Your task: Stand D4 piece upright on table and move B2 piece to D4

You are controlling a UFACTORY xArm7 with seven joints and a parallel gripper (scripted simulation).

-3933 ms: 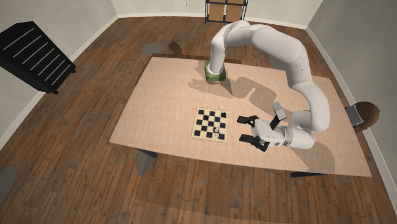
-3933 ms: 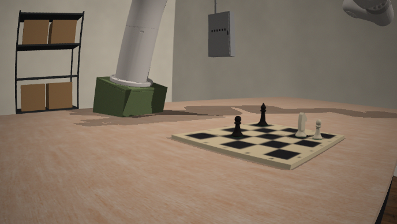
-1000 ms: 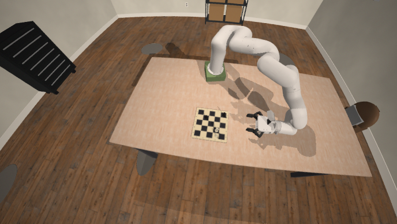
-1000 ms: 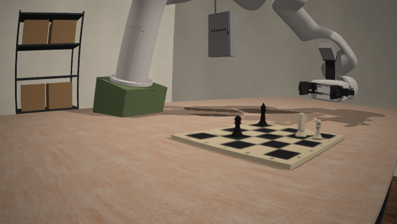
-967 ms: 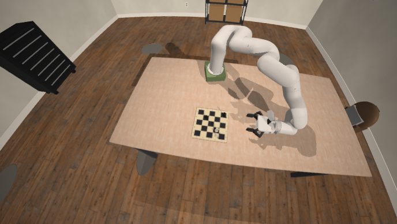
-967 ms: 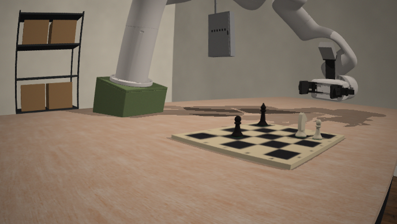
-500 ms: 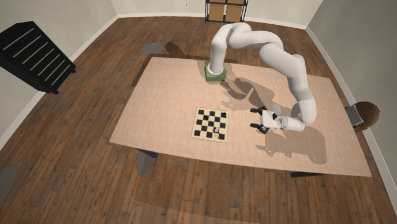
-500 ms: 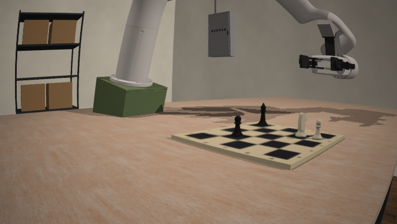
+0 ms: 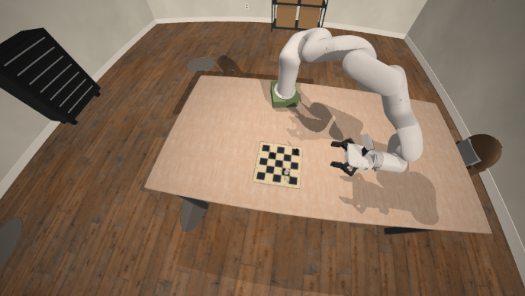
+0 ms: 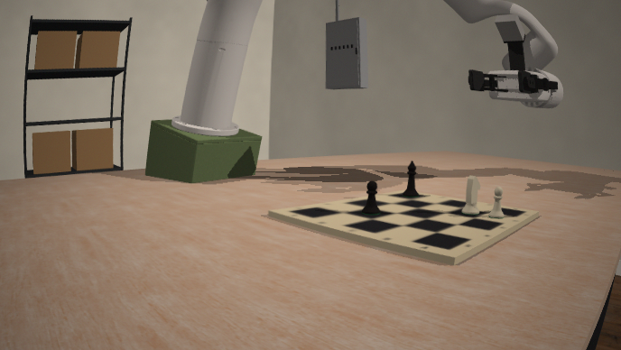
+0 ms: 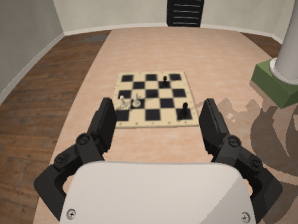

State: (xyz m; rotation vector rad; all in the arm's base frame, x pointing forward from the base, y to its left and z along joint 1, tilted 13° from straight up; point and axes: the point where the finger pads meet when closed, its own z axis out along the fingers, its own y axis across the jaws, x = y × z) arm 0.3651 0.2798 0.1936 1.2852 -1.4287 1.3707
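My hand is 250 mm to the left of the black pawn and 150 mm above it. Also, from my hand: white pawn (100 mm ahead, 160 mm to the right, 150 mm below); white knight (70 mm ahead, 160 mm to the right, 150 mm below); black bishop (50 mm behind, 140 mm to the right, 140 mm below).
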